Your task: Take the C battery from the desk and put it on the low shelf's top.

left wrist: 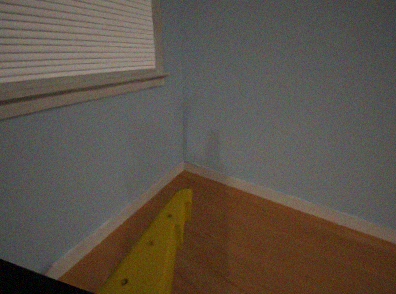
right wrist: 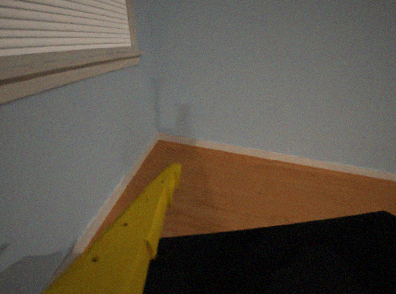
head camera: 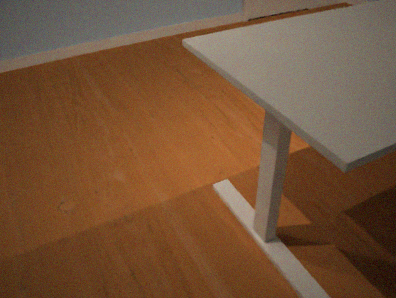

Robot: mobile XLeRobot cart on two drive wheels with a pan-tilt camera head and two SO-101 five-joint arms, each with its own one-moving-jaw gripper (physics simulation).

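Places are measured from the left arm's base along level axes (x ahead, y left, z up), in centimetres.
Pixels of known places: left hand, its tool point: (left wrist: 191, 200); right hand, its tool point: (right wrist: 180, 172).
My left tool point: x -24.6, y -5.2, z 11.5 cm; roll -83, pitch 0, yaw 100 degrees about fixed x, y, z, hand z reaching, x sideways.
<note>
Ahead of a thing's pixels: the offset from my left tool point to its middle. "*": to the spot under its first point. Level surfaces: height alone.
The white desk @(dz -17.0 cm) (head camera: 310, 75) reaches in from the right of the head view, with its near corner at the lower right of the top. The C battery does not show in any view, and neither does the low shelf. My left gripper (left wrist: 186, 197) shows one notched yellow jaw in the left wrist view; the other jaw is swung out of the picture, so it is fully open. My right gripper (right wrist: 175, 172) likewise shows one notched yellow jaw and is fully open. Both jaws point toward a room corner, away from any object.
A white desk leg @(* dz -54.0, dx +107.2, dy +42.3 cm) (head camera: 272, 180) stands on a long white foot (head camera: 287, 265) on the wood floor. Blue walls meet in a corner, with a blind-covered window @(* dz +8.6, dx -59.7, dy -60.6 cm) (left wrist: 75, 40) (right wrist: 60, 27) at the upper left. A black surface (right wrist: 280, 260) fills the right wrist view's lower right.
</note>
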